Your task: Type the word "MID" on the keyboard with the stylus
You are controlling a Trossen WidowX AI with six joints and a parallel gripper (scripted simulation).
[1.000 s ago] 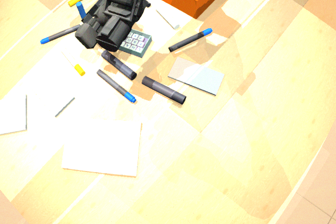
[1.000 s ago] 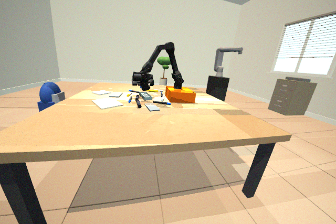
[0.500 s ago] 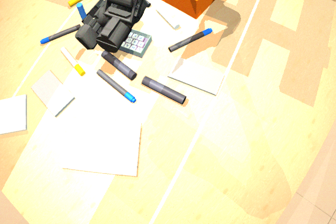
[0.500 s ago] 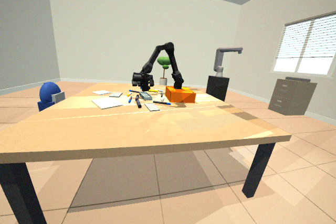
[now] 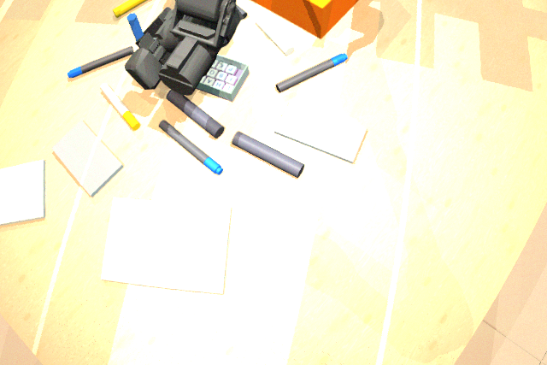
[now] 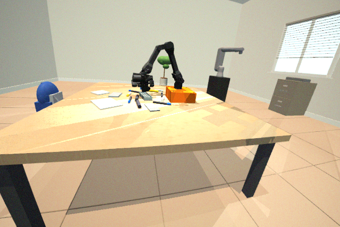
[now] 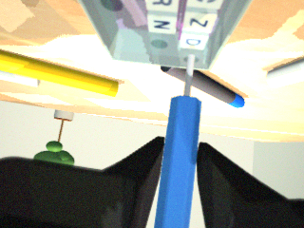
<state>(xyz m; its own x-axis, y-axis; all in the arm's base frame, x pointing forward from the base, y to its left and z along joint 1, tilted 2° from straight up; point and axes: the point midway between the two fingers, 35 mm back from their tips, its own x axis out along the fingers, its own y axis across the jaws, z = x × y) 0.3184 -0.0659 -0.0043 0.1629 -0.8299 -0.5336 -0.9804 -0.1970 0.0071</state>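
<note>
My gripper tip is 10 cm short of the yellow-tipped pen, 7 cm above it and 3 cm to the right of it. The rest, counted from my gripper tip: blue stylus: 1 cm below; yellow pen: 14 cm to the right, 12 cm behind, 7 cm below.
</note>
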